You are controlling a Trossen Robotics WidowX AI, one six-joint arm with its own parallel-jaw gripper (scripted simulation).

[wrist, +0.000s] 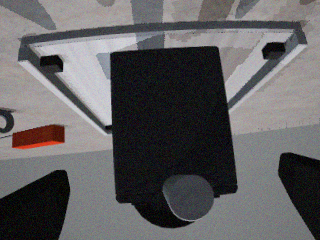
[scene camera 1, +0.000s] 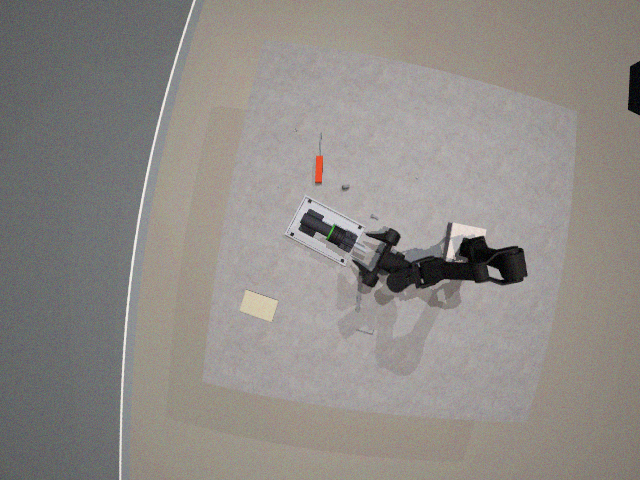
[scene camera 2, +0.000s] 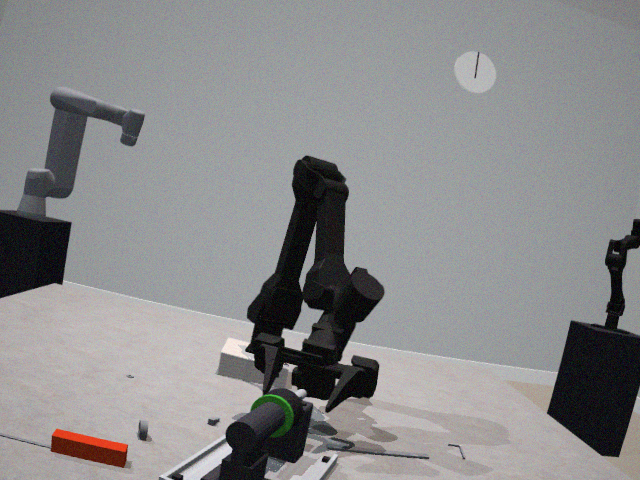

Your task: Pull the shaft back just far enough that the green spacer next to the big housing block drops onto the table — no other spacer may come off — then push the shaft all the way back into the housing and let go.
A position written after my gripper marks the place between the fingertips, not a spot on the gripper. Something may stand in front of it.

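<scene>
There's a dark housing block (wrist: 164, 91) here, and a cream card (scene camera 1: 254, 304) as well. That card is out of frame in the wrist view, and in scene camera 2 the card is out of frame too. As for my gripper (scene camera 2: 294, 402), it's open and holds nothing, and you'd find the gripper in the wrist view (wrist: 177, 173) and in scene camera 1 (scene camera 1: 359, 246) too.
</scene>
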